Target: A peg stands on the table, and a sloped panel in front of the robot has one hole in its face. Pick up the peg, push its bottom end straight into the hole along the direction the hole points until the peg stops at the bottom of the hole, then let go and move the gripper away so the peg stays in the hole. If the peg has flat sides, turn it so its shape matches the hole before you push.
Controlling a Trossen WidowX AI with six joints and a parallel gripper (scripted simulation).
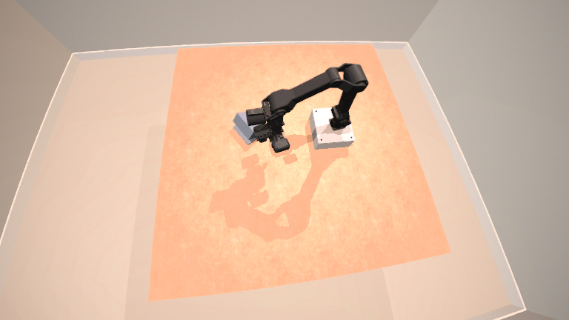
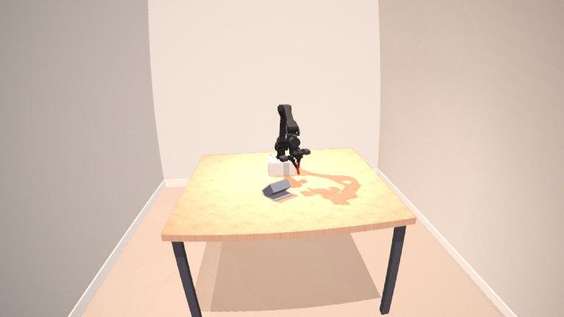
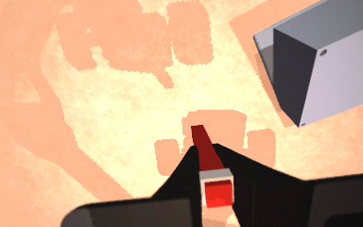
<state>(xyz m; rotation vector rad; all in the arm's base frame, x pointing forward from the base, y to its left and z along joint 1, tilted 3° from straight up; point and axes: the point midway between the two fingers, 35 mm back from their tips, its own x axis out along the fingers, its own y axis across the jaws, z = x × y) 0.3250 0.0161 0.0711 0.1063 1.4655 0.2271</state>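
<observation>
My gripper tip is 150 mm to the left of the grey sloped panel, 80 mm above it and 70 mm short of it. Also, from my gripper tip: red peg 20 mm above.
</observation>
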